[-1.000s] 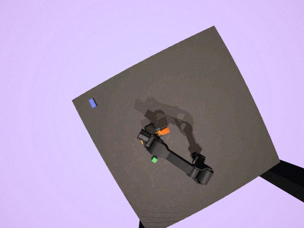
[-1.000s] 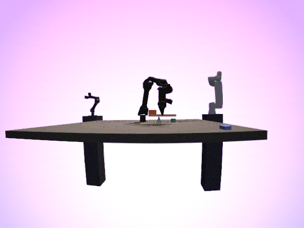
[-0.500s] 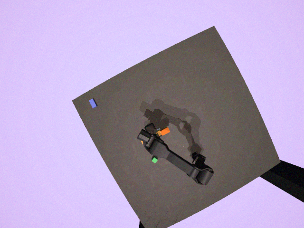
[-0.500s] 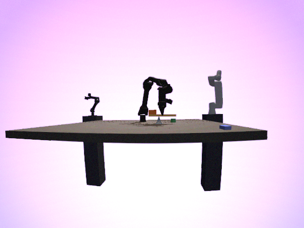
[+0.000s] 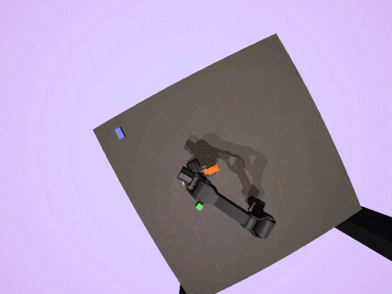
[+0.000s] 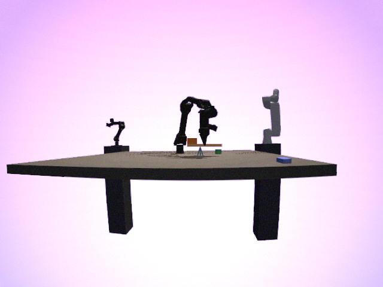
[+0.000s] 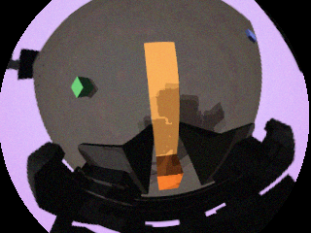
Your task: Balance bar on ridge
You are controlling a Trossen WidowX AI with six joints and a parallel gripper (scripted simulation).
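The ridge lies 3 cm to the right of my gripper tip and 1 cm below it. Round my gripper tip: green cube: 17 cm behind, 9 cm to the left, 5 cm below; then blue block: 43 cm ahead, 30 cm to the left, 5 cm below.
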